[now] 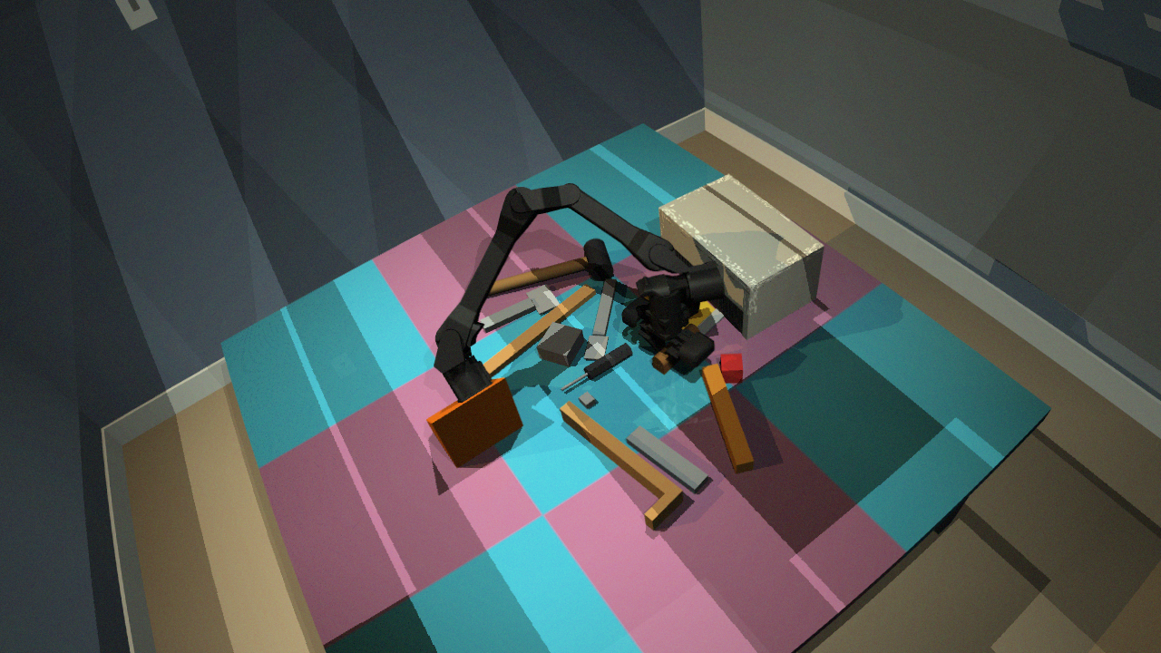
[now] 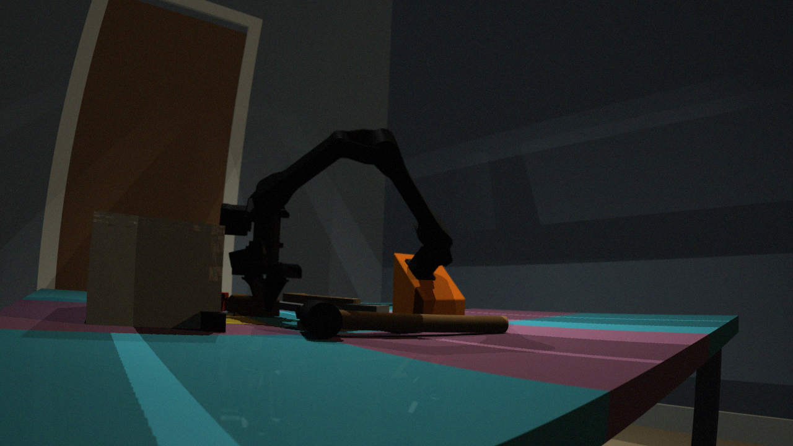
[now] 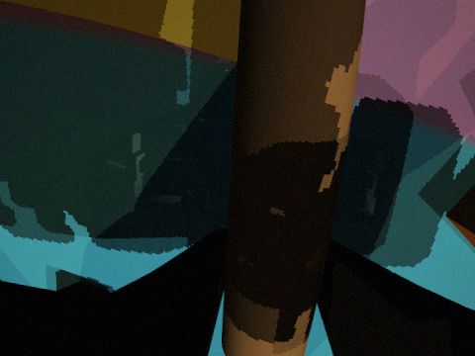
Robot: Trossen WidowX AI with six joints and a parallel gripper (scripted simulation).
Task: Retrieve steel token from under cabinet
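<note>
The small grey cube is 180 mm behind my gripper tip and 30 mm to the left of it. Round my gripper tip: orange bar (10 mm behind, 180 mm to the right, 10 mm above); screwdriver (130 mm behind, 70 mm to the left); red cube (70 mm ahead, 110 mm to the right, 10 mm above).
</note>
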